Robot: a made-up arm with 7 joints. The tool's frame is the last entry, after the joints.
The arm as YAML. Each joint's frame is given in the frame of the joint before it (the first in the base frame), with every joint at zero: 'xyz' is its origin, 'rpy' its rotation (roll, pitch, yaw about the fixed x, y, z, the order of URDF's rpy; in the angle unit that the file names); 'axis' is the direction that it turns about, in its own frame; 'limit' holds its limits. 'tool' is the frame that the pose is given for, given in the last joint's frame.
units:
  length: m
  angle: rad
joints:
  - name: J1
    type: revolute
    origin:
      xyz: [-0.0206, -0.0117, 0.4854]
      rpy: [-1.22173, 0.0, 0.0]
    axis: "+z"
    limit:
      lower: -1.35
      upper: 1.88
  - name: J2
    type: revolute
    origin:
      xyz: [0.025, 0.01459, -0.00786]
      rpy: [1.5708, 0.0, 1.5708]
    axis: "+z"
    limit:
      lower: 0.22
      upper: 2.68
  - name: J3
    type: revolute
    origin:
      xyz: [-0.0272, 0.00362, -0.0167]
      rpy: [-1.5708, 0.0, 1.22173]
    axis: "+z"
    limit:
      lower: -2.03
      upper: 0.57
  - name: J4
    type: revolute
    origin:
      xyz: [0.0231, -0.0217, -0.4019]
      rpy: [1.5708, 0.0, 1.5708]
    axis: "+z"
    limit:
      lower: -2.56
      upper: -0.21
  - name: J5
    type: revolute
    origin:
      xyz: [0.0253, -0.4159, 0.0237]
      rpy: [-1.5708, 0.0, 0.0]
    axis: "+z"
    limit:
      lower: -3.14
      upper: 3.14
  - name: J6
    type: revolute
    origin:
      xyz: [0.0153, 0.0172, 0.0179]
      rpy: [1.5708, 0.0, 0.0]
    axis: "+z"
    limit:
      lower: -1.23
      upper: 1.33
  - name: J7
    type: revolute
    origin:
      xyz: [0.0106, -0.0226, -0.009]
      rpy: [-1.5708, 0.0, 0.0]
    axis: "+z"
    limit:
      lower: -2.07
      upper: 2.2
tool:
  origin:
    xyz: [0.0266, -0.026, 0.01]
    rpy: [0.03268, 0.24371, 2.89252]
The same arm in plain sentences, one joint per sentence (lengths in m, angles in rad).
The arm has seven revolute joints in a row. What follows holds with every joint at zero, and every direction is one of the base frame's.
Joint 1 lies 0.0206 m along -x and 0.0117 m along -y and 0.4854 m along +z from the base frame's origin and rotates about the direction (0, 0.9397, 0.342), from -1.3500 to 1.8800 rad.
Joint 2 lies 0.0250 m along +x and 0.0024 m along -y and 0.0164 m along -z from joint 1 and rotates about +x, from 0.2200 to 2.6800 rad.
Joint 3 lies 0.0167 m along -x and 0.0059 m along -y and 0.0268 m along +z from joint 2 and rotates about +z, from -2.0300 to 0.5700 rad.
Joint 4 lies 0.0217 m along +x and 0.0231 m along +y and 0.4019 m along -z from joint 3 and rotates about +y, from -2.5600 to -0.2100 rad.
Joint 5 lies 0.0253 m along -x and 0.0237 m along +y and 0.4159 m along -z from joint 4 and rotates about +z, from -3.1400 to 3.1400 rad.
Joint 6 lies 0.0153 m along -x and 0.0172 m along -y and 0.0179 m along +z from joint 5 and rotates about +y, from -1.2300 to 1.3300 rad.
Joint 7 lies 0.0106 m along -x and 0.0090 m along -y and 0.0226 m along -z from joint 6 and rotates about +z, from -2.0700 to 2.2000 rad.
The tool frame, which is the frame that the pose is given for, lies 0.0266 m along -x and 0.0260 m along +y and 0.0100 m along +z from joint 7; its axes are the base frame's turned by roll 0.0327, pitch 0.2437 and yaw -0.2491 rad (as in URDF: about the fixed x, then y, then z).

